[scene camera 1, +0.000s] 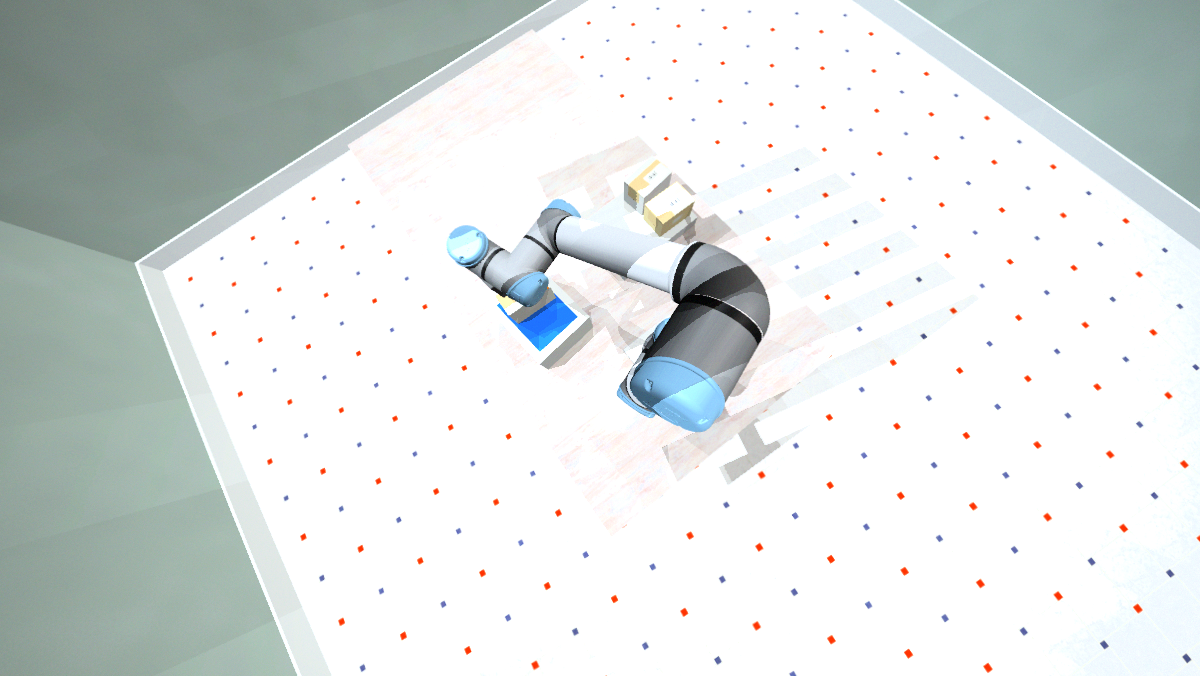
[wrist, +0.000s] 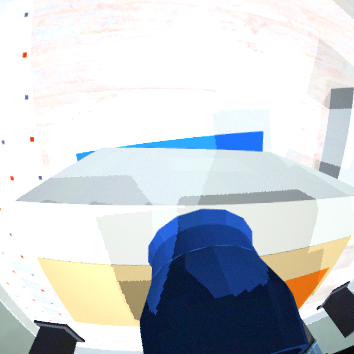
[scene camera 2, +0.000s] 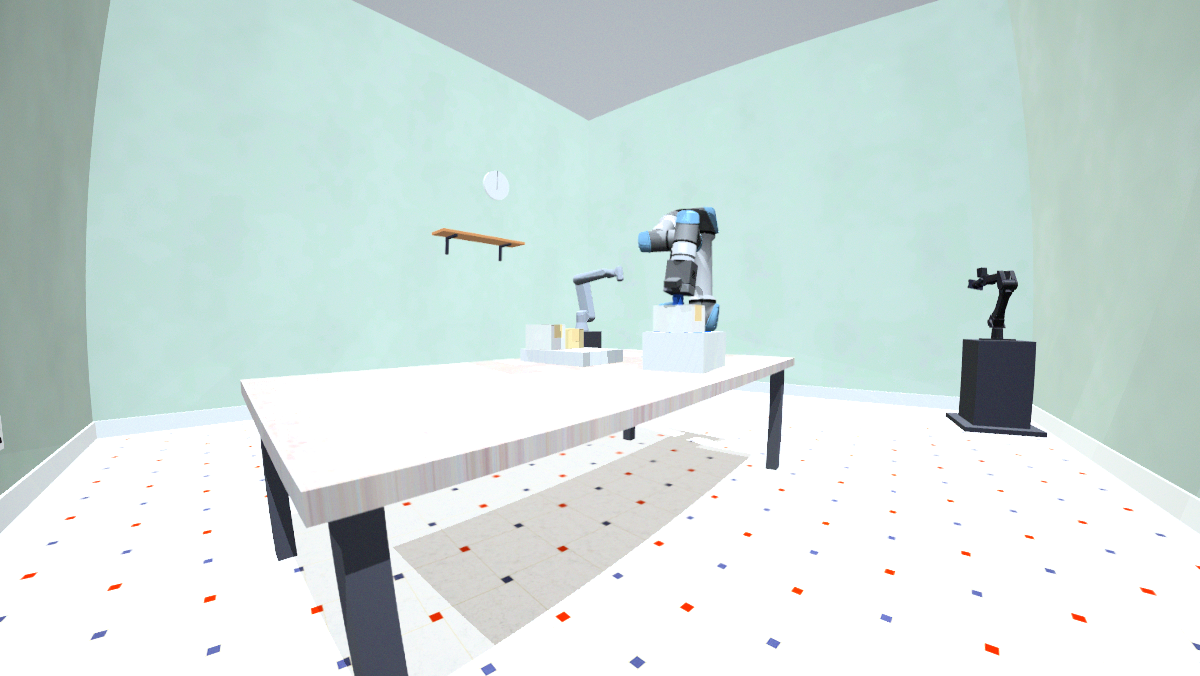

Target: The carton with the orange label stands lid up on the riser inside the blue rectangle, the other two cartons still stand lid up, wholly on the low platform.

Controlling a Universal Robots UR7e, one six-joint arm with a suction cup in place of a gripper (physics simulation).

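Frame: origin at the arm's base, x ahead, y left, z up, level; metres.
Seen in the pictures: end effector, tool point: [wrist: 198, 224] [scene camera 2: 676, 308].
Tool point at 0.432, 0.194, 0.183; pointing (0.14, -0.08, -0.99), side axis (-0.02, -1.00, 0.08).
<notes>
Pixels of each thing's top centre, then the offset from my tool point to it, as dx, dy, dz. Level surfaces: height alone.
- orange-label carton, middle of its top: [wrist: 218, 297] [scene camera 1: 520, 288] [scene camera 2: 679, 305] -0.033, -0.005, +0.012
- blue rectangle, middle of its top: [wrist: 182, 243] [scene camera 1: 536, 311] -0.078, +0.005, -0.073
- low platform, middle of its top: [scene camera 1: 637, 221] [scene camera 2: 571, 348] -0.060, -0.453, -0.145
- table, its level: dz -0.193
The orange-label carton [scene camera 1: 522, 312] [scene camera 2: 676, 318] [wrist: 125, 175] is upright, lid up, at the riser's top [scene camera 2: 681, 352] [scene camera 1: 569, 345]; a small gap under it cannot be ruled out. Its orange label [wrist: 305, 287] shows in the wrist view. The blue rectangle [scene camera 1: 545, 329] [wrist: 240, 141] shows beside the carton; its far end is hidden by carton and arm. My suction gripper [scene camera 2: 678, 303] [wrist: 200, 232] is on the carton's lid and holds it. The other two cartons [scene camera 1: 648, 183] [scene camera 1: 670, 208] [scene camera 2: 541, 336] [scene camera 2: 574, 338] stand lid up on the low platform [scene camera 2: 554, 356].
The table [scene camera 2: 377, 419] carries the riser and platform. A grey arm [scene camera 2: 585, 300] stands behind the platform in scene camera 2. A wall shelf [scene camera 2: 478, 238] hangs beyond. A black arm [scene camera 2: 999, 298] stands on a dark pedestal [scene camera 2: 996, 383] at the right.
</notes>
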